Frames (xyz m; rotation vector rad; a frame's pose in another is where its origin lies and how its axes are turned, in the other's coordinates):
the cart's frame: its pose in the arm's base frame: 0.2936 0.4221 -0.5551 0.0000 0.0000 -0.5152
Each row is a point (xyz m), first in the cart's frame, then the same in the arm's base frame.
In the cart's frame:
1: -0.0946 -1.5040 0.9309
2: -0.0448 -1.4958 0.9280
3: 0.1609 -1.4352 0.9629
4: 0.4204 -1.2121 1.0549
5: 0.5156 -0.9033 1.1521
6: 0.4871 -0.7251 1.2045
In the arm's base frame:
1: -0.5298 -0.8401 0.3758
2: -0.4824 -0.8575 0.3729
3: -0.2735 -0.9061 0.4078
4: 0.0622 -0.8398 0.4998
5: 0.2972 -0.6180 0.5970
6: 0.3602 -0.4489 0.6494

